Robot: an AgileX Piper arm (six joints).
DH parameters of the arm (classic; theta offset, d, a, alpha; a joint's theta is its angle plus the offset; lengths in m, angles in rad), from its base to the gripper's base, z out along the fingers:
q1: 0 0.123 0 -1.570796
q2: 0.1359 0 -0.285 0
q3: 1.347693 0 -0.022 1.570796
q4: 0 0.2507 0 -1.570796
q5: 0 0 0 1.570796
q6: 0 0.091 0 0
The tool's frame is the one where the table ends.
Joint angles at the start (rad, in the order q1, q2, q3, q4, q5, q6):
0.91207, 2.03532, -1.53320, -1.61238, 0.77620, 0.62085
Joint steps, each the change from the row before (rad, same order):
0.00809, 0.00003, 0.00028, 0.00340, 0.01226, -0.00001
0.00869, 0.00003, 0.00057, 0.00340, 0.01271, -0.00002
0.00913, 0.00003, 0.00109, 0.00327, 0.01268, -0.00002
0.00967, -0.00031, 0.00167, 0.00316, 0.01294, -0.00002
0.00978, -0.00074, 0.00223, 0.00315, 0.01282, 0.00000
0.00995, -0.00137, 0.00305, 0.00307, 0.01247, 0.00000
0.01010, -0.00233, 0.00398, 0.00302, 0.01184, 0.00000
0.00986, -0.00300, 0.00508, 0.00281, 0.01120, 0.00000
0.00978, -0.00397, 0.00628, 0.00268, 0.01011, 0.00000
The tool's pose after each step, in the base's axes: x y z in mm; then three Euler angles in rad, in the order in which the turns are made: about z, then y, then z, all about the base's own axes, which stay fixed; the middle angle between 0 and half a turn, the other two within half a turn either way. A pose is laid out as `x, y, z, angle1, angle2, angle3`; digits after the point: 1 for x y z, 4 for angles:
329.3, 326.2, 253.5, -1.2776, 1.8334, 0.0961
326.6, 327.8, 253.5, -1.2791, 1.8320, 0.0914
323.7, 329.5, 253.3, -1.2811, 1.8309, 0.0871
320.5, 331.3, 253.2, -1.2835, 1.8297, 0.0831
317.2, 333.0, 253.0, -1.2860, 1.8287, 0.0792
313.7, 334.6, 252.9, -1.2886, 1.8278, 0.0759
310.1, 336.1, 253.0, -1.2911, 1.8270, 0.0733
306.3, 337.3, 253.0, -1.2939, 1.8266, 0.0711
302.5, 338.4, 253.1, -1.2968, 1.8265, 0.0698

